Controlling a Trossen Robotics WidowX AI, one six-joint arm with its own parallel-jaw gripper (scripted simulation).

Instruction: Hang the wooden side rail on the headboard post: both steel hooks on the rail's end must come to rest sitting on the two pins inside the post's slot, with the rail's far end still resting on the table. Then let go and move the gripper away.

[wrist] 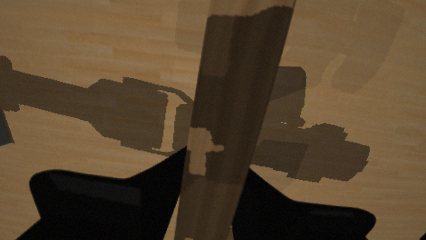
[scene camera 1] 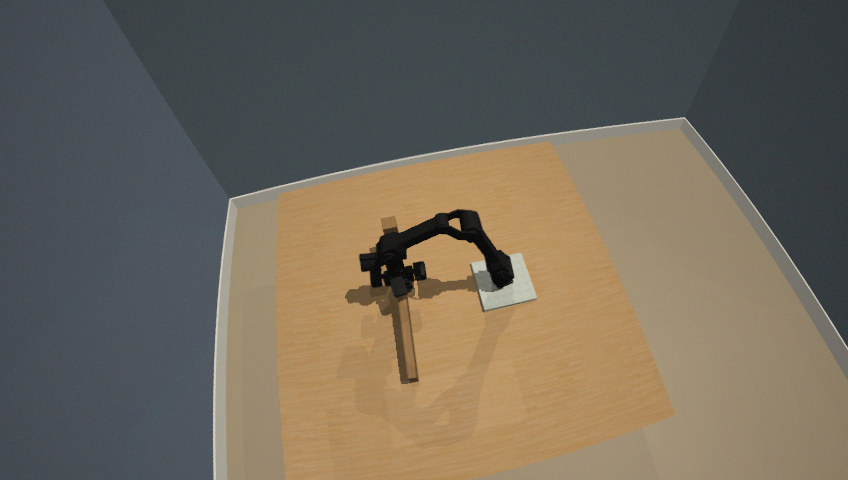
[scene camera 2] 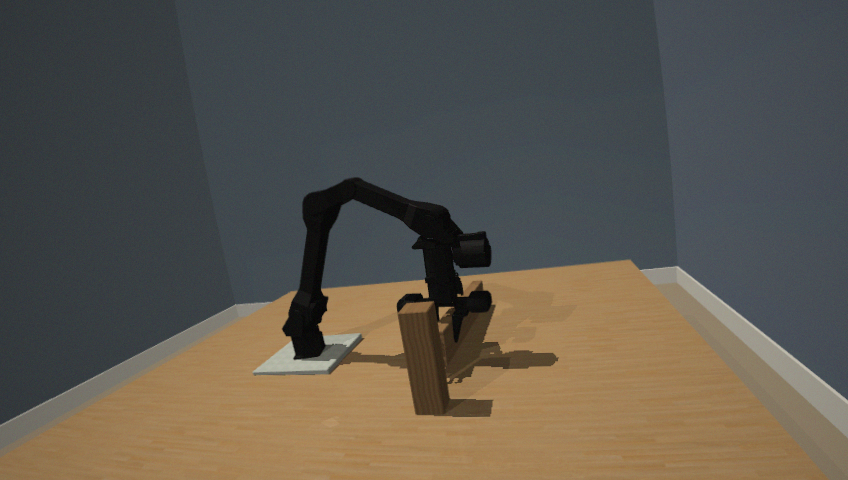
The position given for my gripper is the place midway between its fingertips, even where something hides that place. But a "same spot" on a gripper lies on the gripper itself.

my gripper: wrist; scene camera 1; scene camera 2 449, 342
same spot on my gripper: [wrist: 63, 197] = [scene camera 1: 411, 280]
